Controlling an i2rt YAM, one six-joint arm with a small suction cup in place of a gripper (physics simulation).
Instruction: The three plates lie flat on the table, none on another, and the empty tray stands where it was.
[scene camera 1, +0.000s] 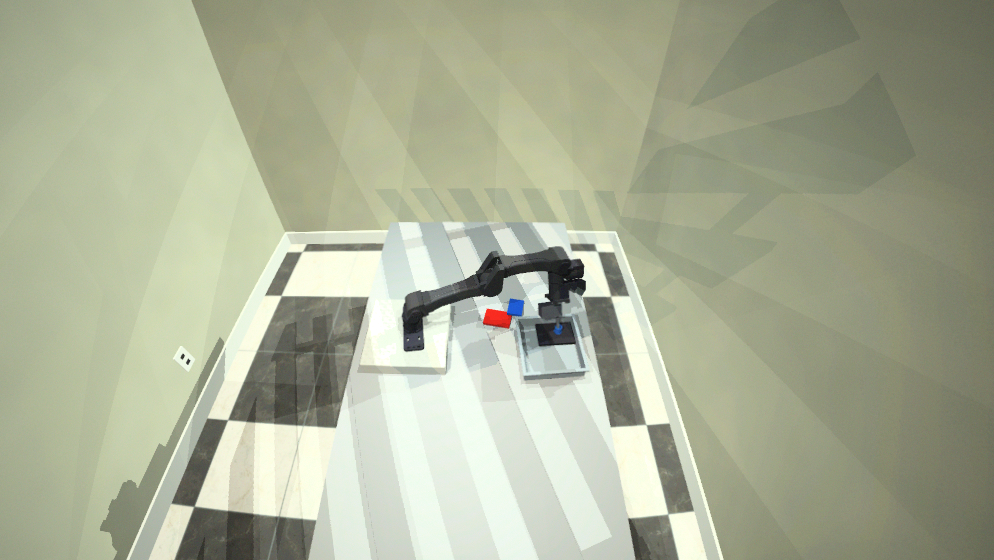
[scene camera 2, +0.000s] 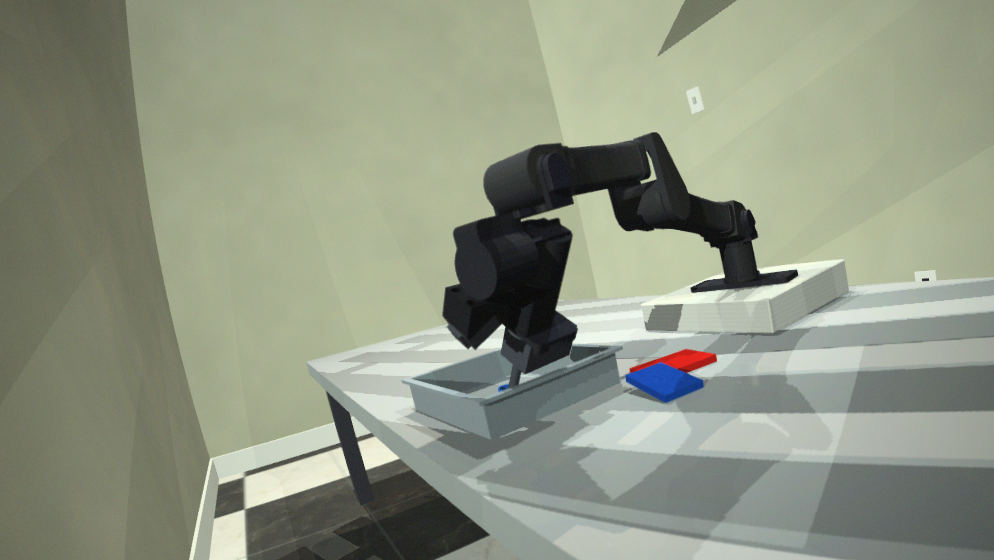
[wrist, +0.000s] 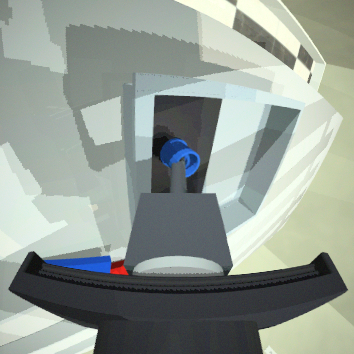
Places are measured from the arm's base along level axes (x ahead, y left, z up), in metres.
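Pixels of known places: hand, its tool point: (scene camera 1: 558, 333) (wrist: 177, 148); arm's base, origin of its link: (scene camera 1: 413, 327) (scene camera 2: 743, 284).
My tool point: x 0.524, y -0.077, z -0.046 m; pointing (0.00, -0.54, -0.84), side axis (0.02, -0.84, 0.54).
Observation:
For each thing: its top centre in the pictures, then the offset to it from my tool point.
- black plate, centre of its top: (wrist: 177, 160) (scene camera 1: 555, 333) dx -0.011, dy +0.003, dz +0.003 m
- grey tray, centre of its top: (wrist: 235, 189) (scene camera 2: 504, 365) (scene camera 1: 550, 342) dx -0.051, dy -0.059, dz +0.040 m
- red plate, centre of its top: (scene camera 2: 672, 361) (wrist: 117, 282) (scene camera 1: 497, 317) dx -0.208, dy +0.111, dz +0.000 m
- blue plate, centre of its top: (scene camera 2: 661, 372) (wrist: 77, 281) (scene camera 1: 515, 305) dx -0.131, dy +0.149, dz +0.011 m
A black plate (scene camera 1: 567, 335) (wrist: 189, 119) lies inside the grey tray (scene camera 1: 553, 369) (scene camera 2: 528, 407) (wrist: 225, 92), at its far end. My suction cup (scene camera 1: 556, 329) (scene camera 2: 513, 383) (wrist: 180, 161) reaches down into the tray and sits on the black plate's top face. A red plate (scene camera 1: 497, 317) (scene camera 2: 685, 358) (wrist: 119, 270) lies flat on the table just left of the tray. A blue plate (scene camera 1: 515, 306) (scene camera 2: 664, 381) (wrist: 81, 264) lies beside the red one and touches it at an edge. I cannot tell whether the blue plate rests partly on the red one.
The arm's base stands on a white block (scene camera 1: 388, 348) (scene camera 2: 765, 306) at the table's left side. The tray stands close to the table's right edge (scene camera 1: 597, 390). The arm's elbow arches over the red and blue plates.

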